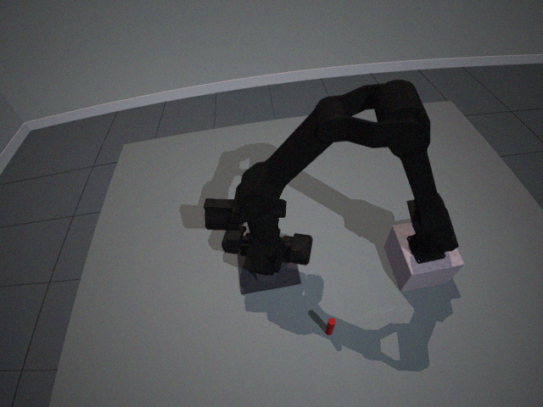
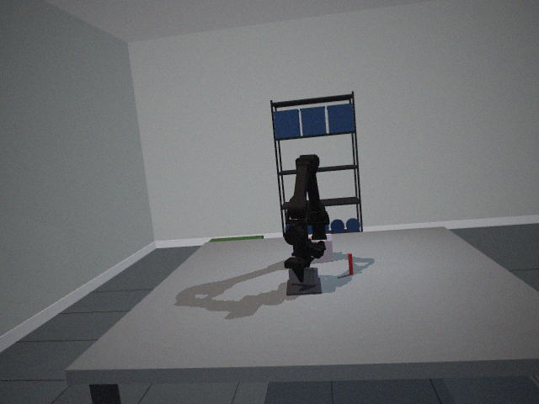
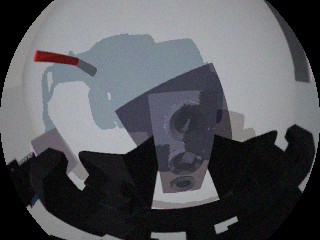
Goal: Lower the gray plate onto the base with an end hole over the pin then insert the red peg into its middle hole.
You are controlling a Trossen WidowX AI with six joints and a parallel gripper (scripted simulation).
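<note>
The gray plate is 30 mm above my gripper tip. The rest, counted from my gripper tip: red peg: 100 mm behind, 180 mm to the left, 20 mm above; dark square base: 10 mm ahead, 10 mm to the left, 10 mm below.
</note>
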